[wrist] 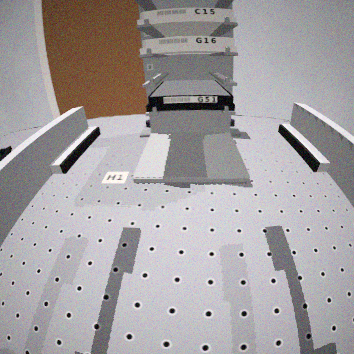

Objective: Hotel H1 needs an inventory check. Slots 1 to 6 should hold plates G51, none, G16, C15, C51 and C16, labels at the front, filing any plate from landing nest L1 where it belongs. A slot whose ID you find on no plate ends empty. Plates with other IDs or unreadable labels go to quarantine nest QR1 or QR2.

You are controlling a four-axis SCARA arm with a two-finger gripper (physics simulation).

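Places are measured from the arm's base along level axes (x left, y back, z up), in centimetres.
Pixels of known places: gripper, fingertip midpoint: (188, 111).
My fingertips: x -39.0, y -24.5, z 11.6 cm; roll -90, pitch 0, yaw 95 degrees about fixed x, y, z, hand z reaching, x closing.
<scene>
Ahead of a thing's pixels: the offset from my fingertips to its top centre. "spot": to the spot under its first point. Level surfaces: height alone.
Hotel H1 @[spot: dy -1.3, dx -19.6, dz -7.9 cm] (190, 122) stands upright ahead, with its upper part cut off by the top of the view. A black plate labelled G51 @[dy -0.9, dx -13.1, dz -0.4 cm] (190, 100) lies in the lowest slot. The slot above it holds no plate. A pale plate labelled G16 @[dy -0.9, dx -13.1, dz +5.2 cm] (182, 41) lies in the third slot and a pale plate labelled C15 @[dy -0.9, dx -13.1, dz +8.0 cm] (185, 13) in the fourth, labels facing me. Slots 5 and 6 and nests L1, QR1 and QR2 do not show. My gripper (188, 111) is open and empty, its fingers wide apart in front of the hotel and touching no plate.
A flat grey plate-like base @[spot: dy +4.3, dx -11.1, dz -9.5 cm] (227, 157) extends forward from the hotel's foot. The H1 tag @[dy -10.2, dx -6.8, dz -10.3 cm] (115, 177) lies on the perforated deck @[dz -10.3 cm] (197, 295) to its left. A brown panel (92, 60) stands behind at the left. A small dark thing @[spot: dy -32.2, dx -5.9, dz -5.3 cm] (5, 152) shows at the left edge.
</scene>
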